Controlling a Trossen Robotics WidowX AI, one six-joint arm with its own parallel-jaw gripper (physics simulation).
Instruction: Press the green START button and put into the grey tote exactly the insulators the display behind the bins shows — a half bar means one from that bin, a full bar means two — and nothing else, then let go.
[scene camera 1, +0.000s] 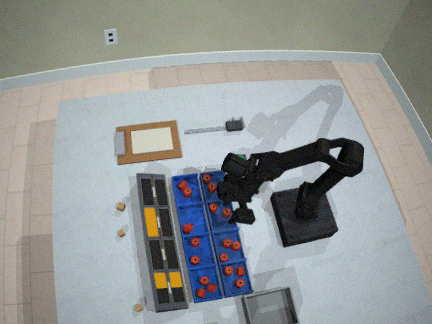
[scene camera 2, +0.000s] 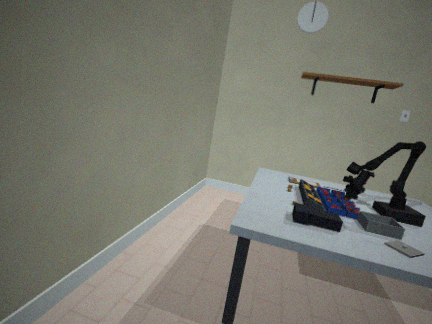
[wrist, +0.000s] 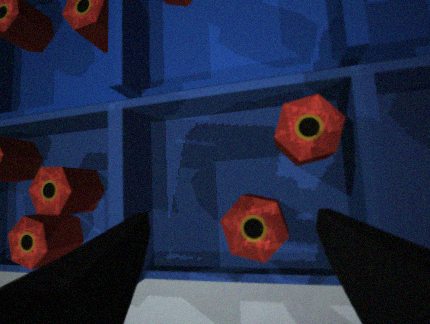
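The display (scene camera 1: 172, 306) (scene camera 2: 312, 219) has four cells of two bars: the second cell shows a full orange left bar, the bottom cell two half orange bars, the others dark. Blue bins in two columns hold red hexagonal insulators. My gripper (scene camera 1: 239, 216) (scene camera 2: 354, 194) (wrist: 233, 220) is open and empty, above the second bin of the column nearer the arm base. Two upright insulators stand there: one insulator (wrist: 254, 228) appears between the fingers, the other insulator (wrist: 309, 128) farther up and right. The green START button (scene camera 1: 241, 156) is partly hidden by the arm. The grey tote (scene camera 1: 294, 304) (scene camera 2: 375, 228) looks empty where visible.
A clipboard (scene camera 1: 152, 140) and a dark tool with a grey strip (scene camera 1: 234, 125) lie beyond the bins. Small tan blocks, including one block (scene camera 1: 121, 206), lie behind the display. A flat grey plate (scene camera 2: 404, 248) lies near the tote. Bin walls surround the insulators.
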